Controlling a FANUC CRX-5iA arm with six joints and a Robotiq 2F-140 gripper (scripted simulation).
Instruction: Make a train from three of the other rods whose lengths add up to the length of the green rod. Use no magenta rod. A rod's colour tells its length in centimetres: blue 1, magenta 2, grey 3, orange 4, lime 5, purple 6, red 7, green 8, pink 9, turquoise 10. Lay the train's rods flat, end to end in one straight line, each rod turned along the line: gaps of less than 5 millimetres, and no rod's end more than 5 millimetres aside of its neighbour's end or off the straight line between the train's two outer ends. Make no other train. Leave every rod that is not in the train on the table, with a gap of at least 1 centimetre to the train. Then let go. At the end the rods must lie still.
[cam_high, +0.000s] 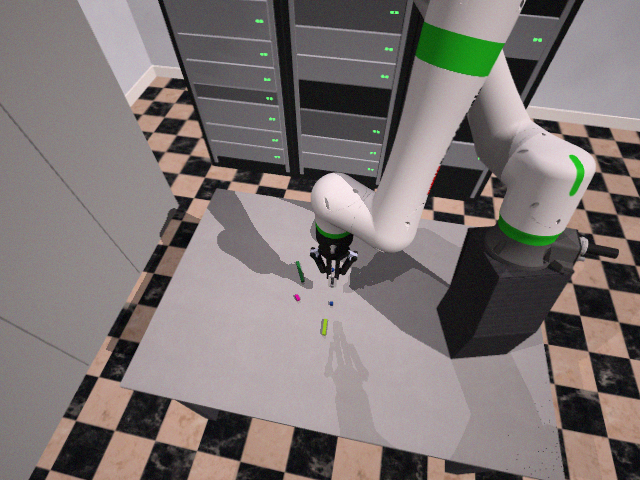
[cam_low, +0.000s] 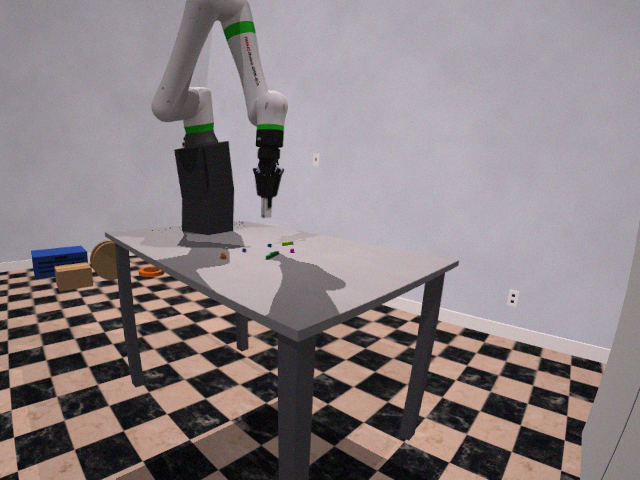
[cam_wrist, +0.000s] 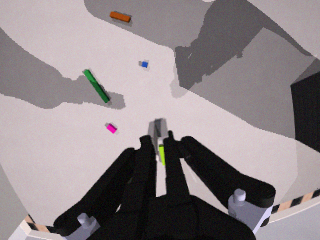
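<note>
My hand is 19 cm to the left of the orange rod, 13 cm above it and 9 cm short of it. From my hand the other things lie so: magenta rod 13 cm below, 10 cm ahead, 4 cm to the left; grey rod 3 cm below; lime rod 13 cm below, 10 cm to the left, 1 cm behind.
</note>
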